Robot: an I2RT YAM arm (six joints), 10 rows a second.
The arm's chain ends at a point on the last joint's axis. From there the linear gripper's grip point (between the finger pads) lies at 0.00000 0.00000 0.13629 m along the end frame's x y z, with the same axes.
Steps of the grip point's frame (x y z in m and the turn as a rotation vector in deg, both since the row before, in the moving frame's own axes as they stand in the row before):
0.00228 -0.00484 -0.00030 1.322 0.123 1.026
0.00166 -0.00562 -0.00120 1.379 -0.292 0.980
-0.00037 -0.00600 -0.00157 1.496 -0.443 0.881
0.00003 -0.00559 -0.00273 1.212 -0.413 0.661
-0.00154 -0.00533 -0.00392 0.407 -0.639 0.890
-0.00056 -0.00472 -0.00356 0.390 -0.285 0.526
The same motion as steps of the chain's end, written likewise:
0.00196 -0.00170 -0.00026 1.322 0.123 1.026
0.00233 -0.00233 -0.00116 1.379 -0.292 0.980
0.00066 -0.00243 -0.00152 1.496 -0.443 0.881
0.00100 -0.00270 -0.00270 1.212 -0.413 0.661
-0.00003 -0.00435 -0.00391 0.407 -0.639 0.890
0.00011 -0.00379 -0.00356 0.390 -0.285 0.526

